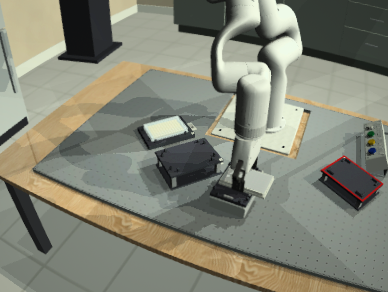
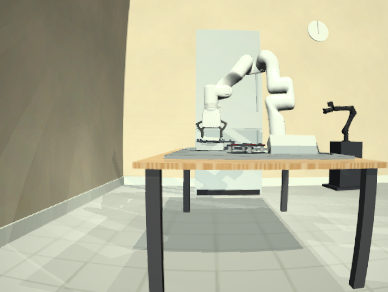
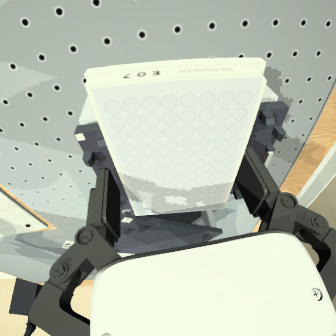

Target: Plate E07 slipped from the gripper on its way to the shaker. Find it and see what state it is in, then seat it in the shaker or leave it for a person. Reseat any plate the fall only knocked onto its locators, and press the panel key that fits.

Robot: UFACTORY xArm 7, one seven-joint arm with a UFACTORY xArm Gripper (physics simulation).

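Pixels of known places: gripper, fingertip midpoint: (image 1: pixel 244 178) (image 3: pixel 176 169); arm's base at its link origin: (image 1: pixel 268 122).
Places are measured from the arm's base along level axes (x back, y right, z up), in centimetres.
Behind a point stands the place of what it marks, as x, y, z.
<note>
Plate E07 (image 1: pixel 258 185) @(-40.6, -3.2, 6.8) (image 3: pixel 173 133) @(-38.6, -2.8, 6.7) is a pale well plate with its label on the far edge. It lies askew on top of the shaker (image 1: pixel 230 205) @(-46.1, 2.6, 3.1) (image 3: pixel 268 115) @(-44.8, -1.6, 5.6), a grey block with a dark nest, and overhangs it on the right. It rests on the locators, not down in the nest. I see no crack in it. My gripper (image 1: pixel 236 185) @(-38.2, 1.0, 6.0) (image 2: pixel 210 134) @(-38.2, 1.0, 6.0) (image 3: pixel 176 169) @(-38.2, 1.0, 6.0) is open and low over the plate, with one finger on each long side, clear of the plate's edges.
A second well plate (image 1: pixel 165 128) @(-19.4, 31.5, 2.6) sits in a dark nest at the back left. An empty dark stand (image 1: pixel 187 157) @(-33.5, 18.7, 4.7) is beside the shaker. A red-rimmed nest (image 1: pixel 351 177) @(-25.3, -29.8, 3.5) and the key panel (image 1: pixel 373 141) @(-8.5, -37.3, 6.7) with green, yellow and blue keys are at the right.
</note>
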